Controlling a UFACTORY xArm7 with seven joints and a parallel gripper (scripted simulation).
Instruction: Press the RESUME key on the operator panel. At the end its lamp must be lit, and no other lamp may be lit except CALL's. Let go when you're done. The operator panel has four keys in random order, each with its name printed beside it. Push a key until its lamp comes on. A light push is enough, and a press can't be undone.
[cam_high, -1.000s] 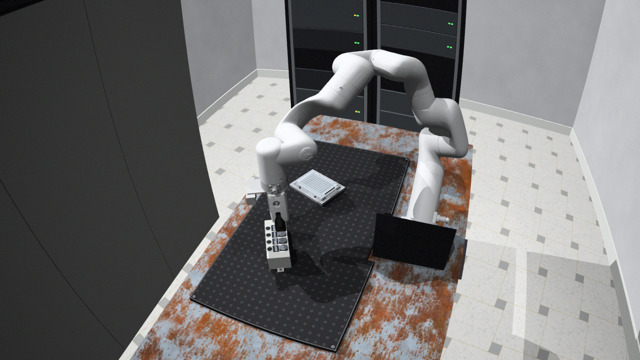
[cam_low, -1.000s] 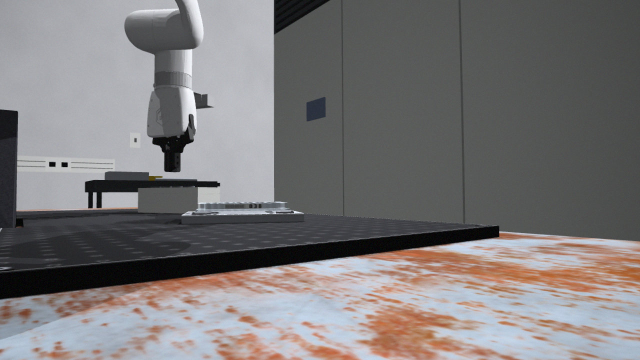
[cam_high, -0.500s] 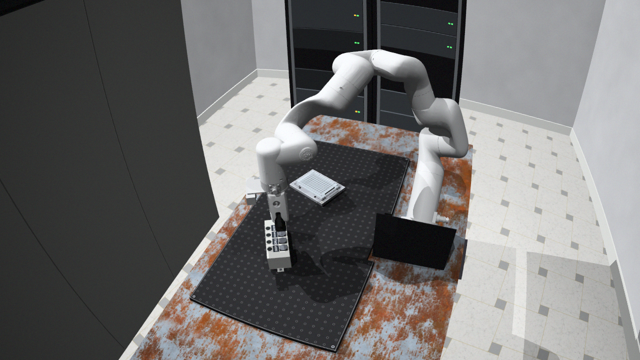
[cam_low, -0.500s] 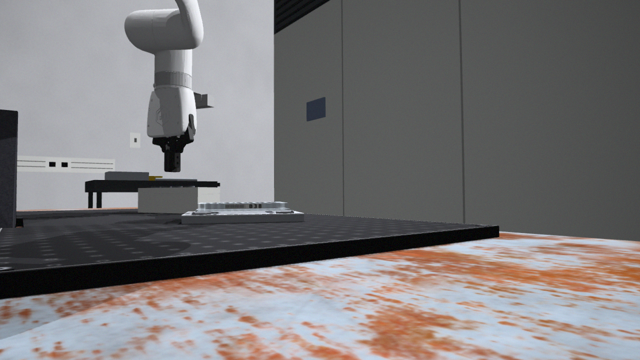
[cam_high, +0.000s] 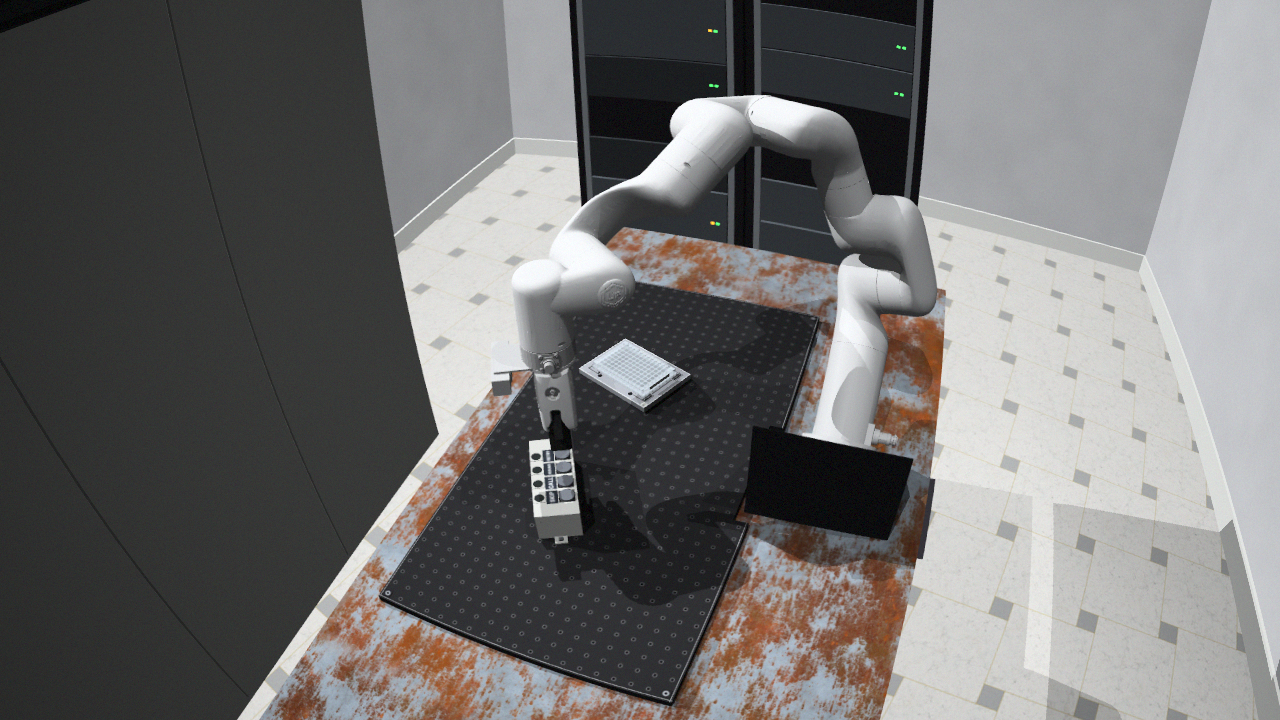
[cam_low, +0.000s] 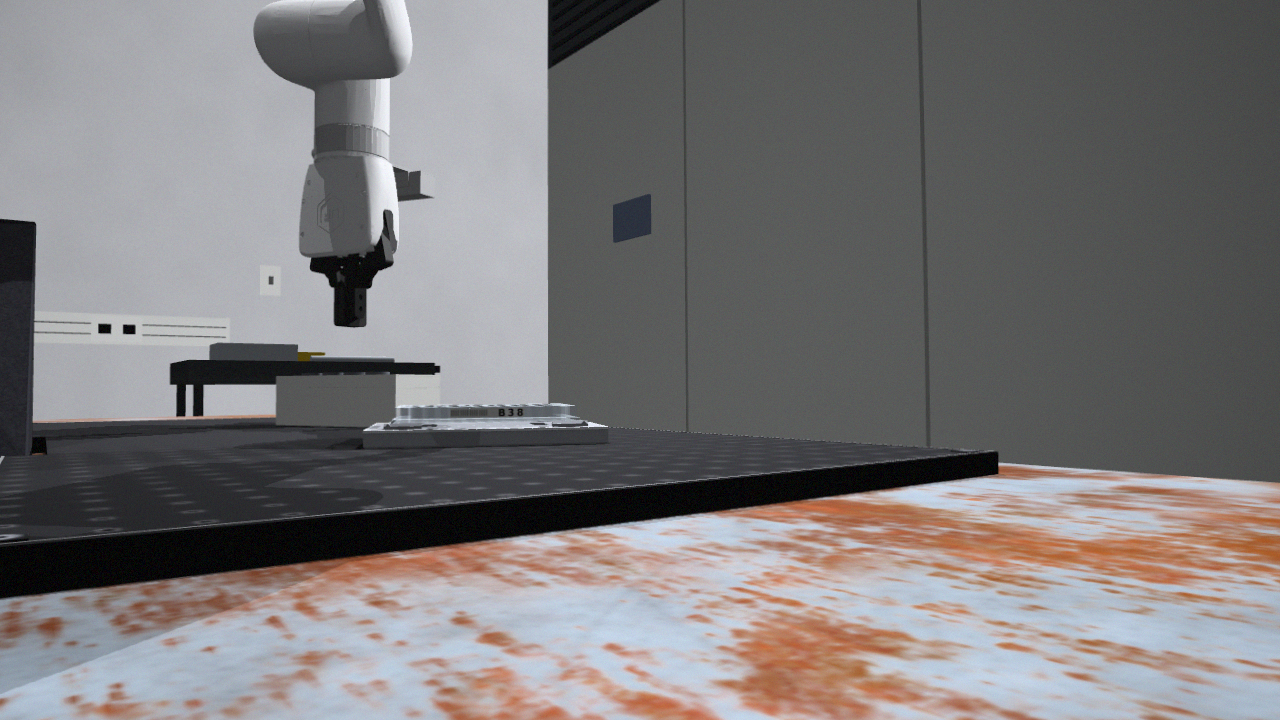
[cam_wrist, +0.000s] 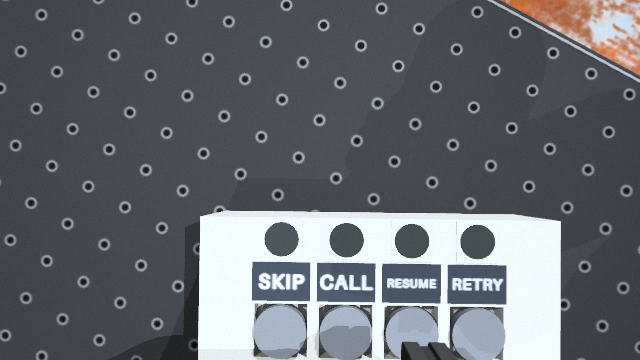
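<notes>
Right now my hand is 8 cm above the white operator panel and 1 cm to the right of it. From my hand the other things lie so: white well plate: 30 cm to the right, 11 cm below.
</notes>
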